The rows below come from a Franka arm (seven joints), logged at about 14 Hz.
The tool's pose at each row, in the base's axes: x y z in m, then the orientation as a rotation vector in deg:
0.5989, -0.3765, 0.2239, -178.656, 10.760, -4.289
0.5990, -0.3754, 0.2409, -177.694, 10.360, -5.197
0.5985, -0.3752, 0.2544, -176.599, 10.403, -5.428
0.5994, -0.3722, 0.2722, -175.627, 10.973, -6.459
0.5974, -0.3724, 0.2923, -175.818, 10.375, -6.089
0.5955, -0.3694, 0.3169, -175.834, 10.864, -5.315
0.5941, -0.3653, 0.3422, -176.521, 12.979, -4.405
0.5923, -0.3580, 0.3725, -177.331, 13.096, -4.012
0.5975, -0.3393, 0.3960, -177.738, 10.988, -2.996
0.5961, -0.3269, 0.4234, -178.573, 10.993, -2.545
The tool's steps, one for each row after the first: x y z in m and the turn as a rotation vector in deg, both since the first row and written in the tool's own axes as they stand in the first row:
0.0008, -0.0014, -0.0170, 0.999, 0.538, -0.202
0.0009, -0.0018, -0.0305, 2.088, 0.644, -0.108
0.0022, -0.0053, -0.0482, 3.019, 1.281, 0.315
0.0012, -0.0052, -0.0683, 2.873, 1.042, -0.082
0.0001, -0.0085, -0.0929, 2.815, 0.544, 0.238
-0.0006, -0.0129, -0.1182, 1.946, 0.002, 1.562
-0.0018, -0.0205, -0.1485, 1.124, -0.215, 1.582
0.0022, -0.0402, -0.1714, 0.873, -0.870, 0.211
0.0006, -0.0528, -0.1987, 0.031, -1.118, 0.164

